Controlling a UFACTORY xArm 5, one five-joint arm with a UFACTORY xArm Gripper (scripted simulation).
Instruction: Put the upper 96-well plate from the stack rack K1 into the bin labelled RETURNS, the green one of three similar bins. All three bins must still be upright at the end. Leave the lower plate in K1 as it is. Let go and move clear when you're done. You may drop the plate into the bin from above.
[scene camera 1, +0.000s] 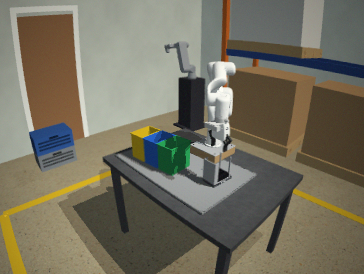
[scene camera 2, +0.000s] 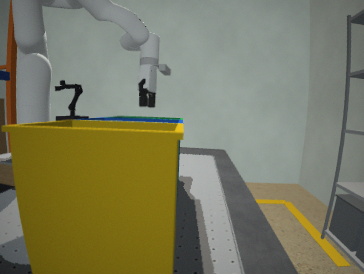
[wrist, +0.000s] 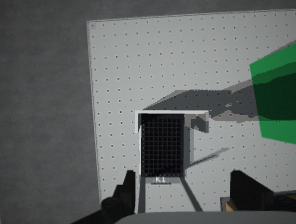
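Note:
My gripper (scene camera 2: 147, 107), (wrist: 182, 186) is visible to me. Also seen: a black 96-well plate (wrist: 166, 126), a green returns bin (scene camera 1: 174, 153) and a yellow bin (scene camera 2: 83, 192). In the wrist view the yellow bin is out of frame. Scene camera 2 does not show the black 96-well plate, hidden by the yellow bin.

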